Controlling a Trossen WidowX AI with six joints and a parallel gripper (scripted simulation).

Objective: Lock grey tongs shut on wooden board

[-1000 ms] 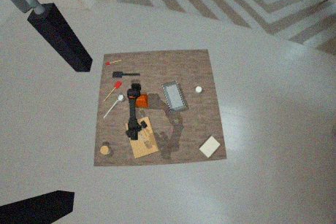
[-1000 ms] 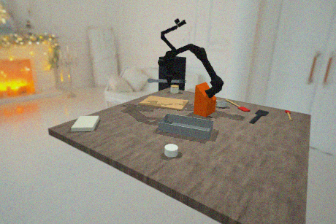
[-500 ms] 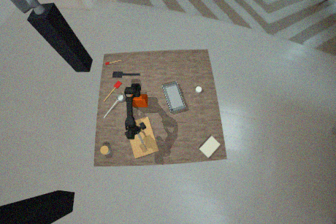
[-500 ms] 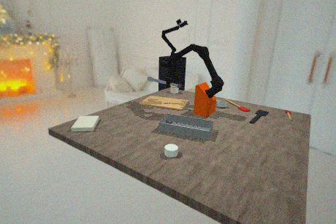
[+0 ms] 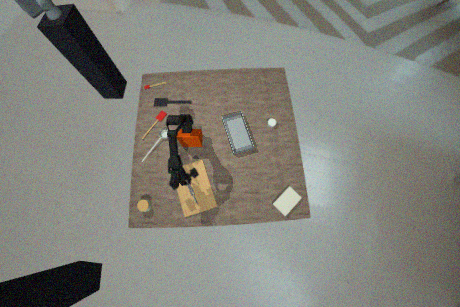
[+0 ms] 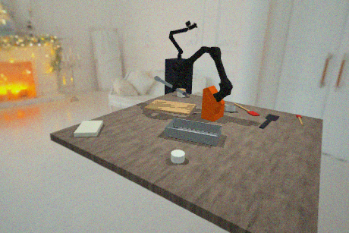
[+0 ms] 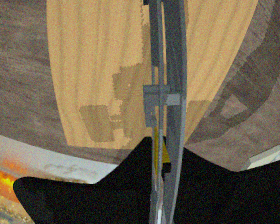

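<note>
Now: the wooden board 1 cm ahead of my gripper tip and 12 cm below it. Also, from my gripper tip: red spatula: 34 cm behind, 50 cm to the left, 12 cm below; round pot: 33 cm behind, 15 cm to the right, 9 cm below; grey roasting tin: 32 cm ahead, 42 cm to the left, 10 cm below.
</note>
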